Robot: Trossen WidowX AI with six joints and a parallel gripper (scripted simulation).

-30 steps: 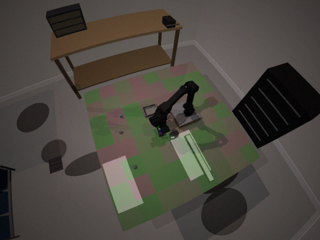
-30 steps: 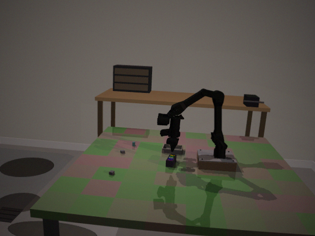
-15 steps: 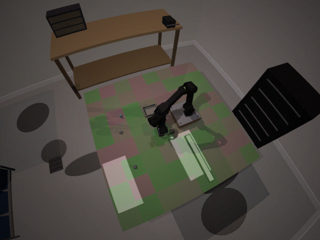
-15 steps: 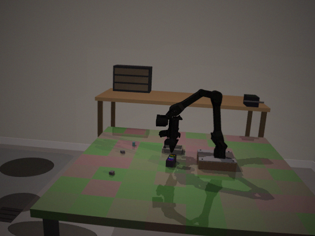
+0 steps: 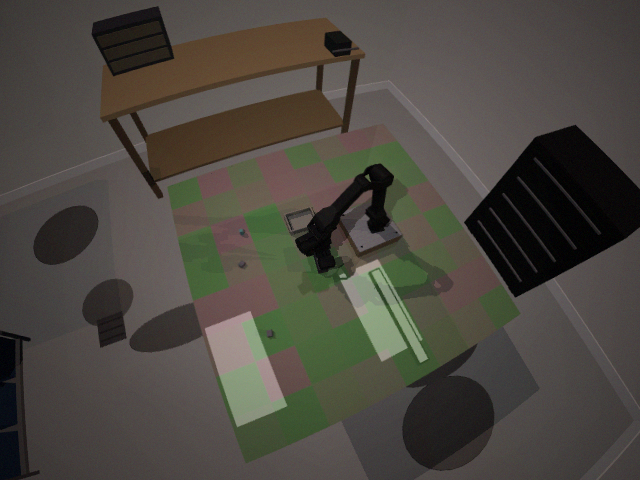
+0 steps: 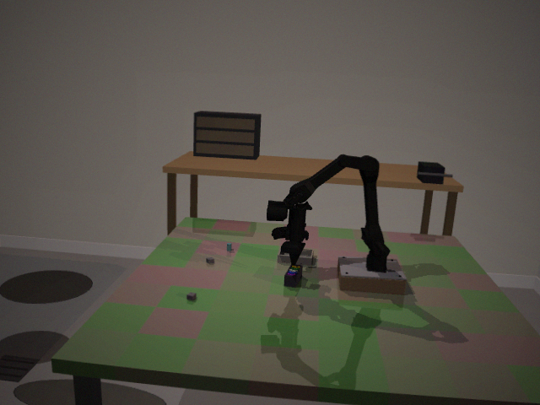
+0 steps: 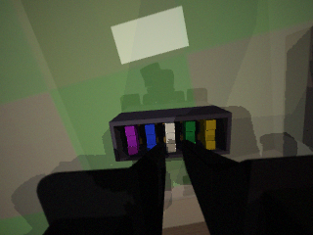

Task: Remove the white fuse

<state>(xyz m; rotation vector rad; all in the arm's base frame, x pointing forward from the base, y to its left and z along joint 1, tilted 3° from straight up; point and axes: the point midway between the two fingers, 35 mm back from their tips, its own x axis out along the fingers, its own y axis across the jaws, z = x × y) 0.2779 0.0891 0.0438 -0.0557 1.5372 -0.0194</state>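
Now: gripper tip 3 cm above the white fuse. Also, from my gripper tip: teal piece 31 cm ahead, 21 cm to the right, 5 cm below.
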